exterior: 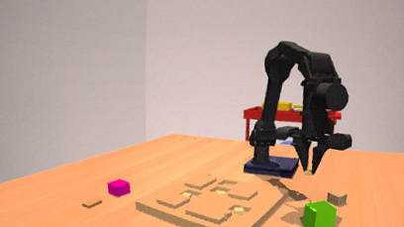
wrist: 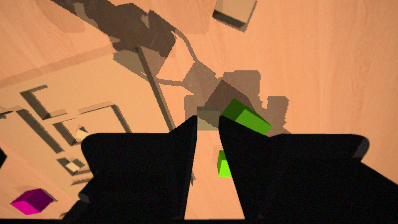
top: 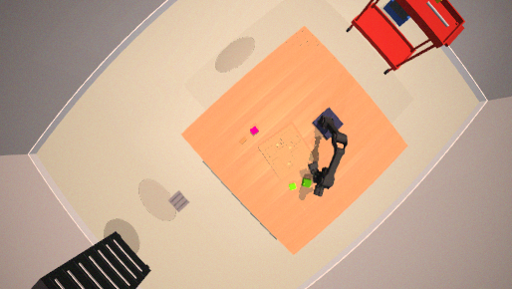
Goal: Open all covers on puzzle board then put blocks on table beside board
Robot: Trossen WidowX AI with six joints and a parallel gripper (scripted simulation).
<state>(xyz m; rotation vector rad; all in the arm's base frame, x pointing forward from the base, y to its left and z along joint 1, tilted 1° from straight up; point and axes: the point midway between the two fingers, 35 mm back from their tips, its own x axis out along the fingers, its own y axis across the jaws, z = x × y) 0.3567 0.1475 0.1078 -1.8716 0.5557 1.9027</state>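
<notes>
Now: gripper tip 1 cm past the tan puzzle board, 24 cm to the left of it and 9 cm above it. The rest, counted from my gripper tip: magenta block 51 cm to the right, 9 cm below; then small green block 16 cm ahead, 3 cm to the right, 9 cm below; then large green block 8 cm ahead, 3 cm to the left, 8 cm below.
</notes>
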